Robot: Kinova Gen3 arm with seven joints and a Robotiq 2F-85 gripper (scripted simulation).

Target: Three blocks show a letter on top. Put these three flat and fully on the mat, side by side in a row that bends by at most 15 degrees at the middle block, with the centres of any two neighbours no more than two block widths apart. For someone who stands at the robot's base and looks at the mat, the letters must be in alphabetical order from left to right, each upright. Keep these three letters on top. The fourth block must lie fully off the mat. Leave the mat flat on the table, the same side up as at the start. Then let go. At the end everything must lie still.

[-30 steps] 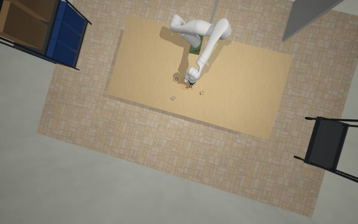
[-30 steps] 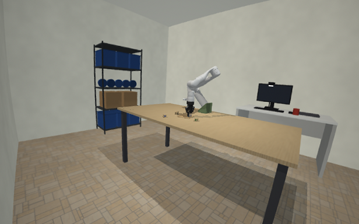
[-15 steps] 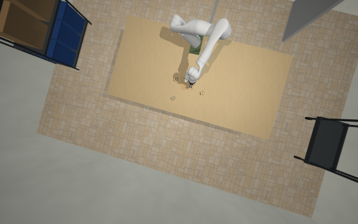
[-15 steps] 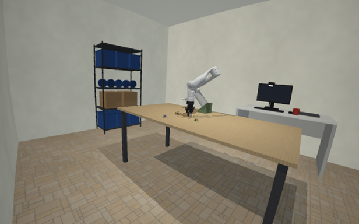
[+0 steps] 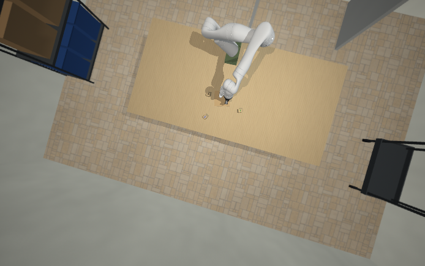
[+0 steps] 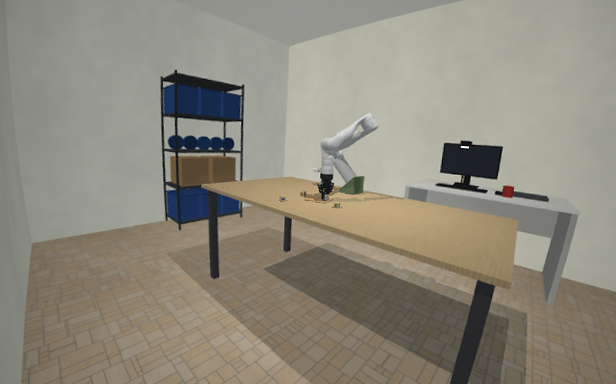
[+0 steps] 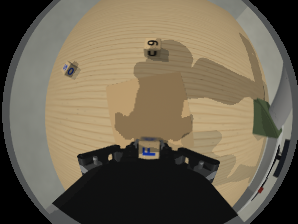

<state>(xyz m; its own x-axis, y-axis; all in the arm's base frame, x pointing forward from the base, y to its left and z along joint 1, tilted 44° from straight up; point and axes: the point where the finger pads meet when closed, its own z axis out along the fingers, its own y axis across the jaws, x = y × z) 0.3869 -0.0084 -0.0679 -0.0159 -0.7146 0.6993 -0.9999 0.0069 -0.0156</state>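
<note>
Right now my hand is 5 cm to the left of the tan mat and 2 cm above it. Also, from my hand: green-marked block 13 cm to the left, 8 cm ahead, 1 cm below.
</note>
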